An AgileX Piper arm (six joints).
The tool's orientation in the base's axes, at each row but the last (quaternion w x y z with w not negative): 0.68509 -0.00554 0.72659 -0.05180; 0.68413 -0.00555 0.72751 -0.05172; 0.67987 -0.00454 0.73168 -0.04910; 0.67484 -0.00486 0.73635 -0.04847; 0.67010 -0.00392 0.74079 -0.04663
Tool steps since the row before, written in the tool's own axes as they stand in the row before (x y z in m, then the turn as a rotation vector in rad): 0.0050 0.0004 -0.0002 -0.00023 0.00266 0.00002; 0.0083 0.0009 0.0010 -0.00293 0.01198 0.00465; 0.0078 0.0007 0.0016 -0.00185 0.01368 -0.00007; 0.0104 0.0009 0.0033 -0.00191 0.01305 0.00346; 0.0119 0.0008 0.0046 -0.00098 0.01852 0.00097
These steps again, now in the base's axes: -0.0005 0.0000 -0.0050 0.00020 0.00266 0.00001; 0.0005 0.0002 -0.0084 0.00557 0.01183 0.00165; 0.0010 0.0000 -0.0079 0.00089 0.01375 0.00078; 0.0024 -0.0001 -0.0107 0.00437 0.01290 0.00059; 0.0034 -0.0003 -0.0123 0.00211 0.01844 -0.00050
